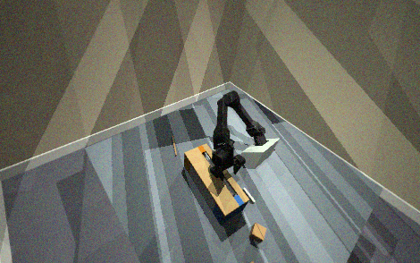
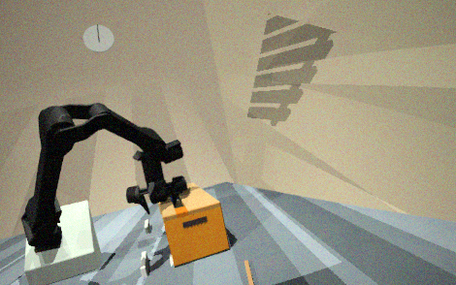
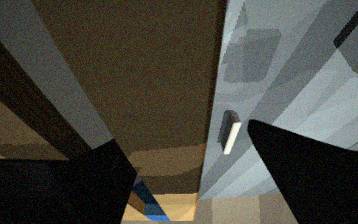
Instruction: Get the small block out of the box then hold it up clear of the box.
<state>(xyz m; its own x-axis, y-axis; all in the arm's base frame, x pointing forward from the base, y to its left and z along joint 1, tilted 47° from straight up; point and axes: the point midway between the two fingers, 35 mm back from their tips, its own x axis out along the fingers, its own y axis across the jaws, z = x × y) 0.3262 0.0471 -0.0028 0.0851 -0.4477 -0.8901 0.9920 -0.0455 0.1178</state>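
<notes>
My gripper tip is 30 mm short of the tan box, 40 mm to the left of it and 20 mm above it. From my gripper tip the other things lie so: thin orange stick (80 mm ahead, 400 mm to the right, 80 mm below).
</notes>
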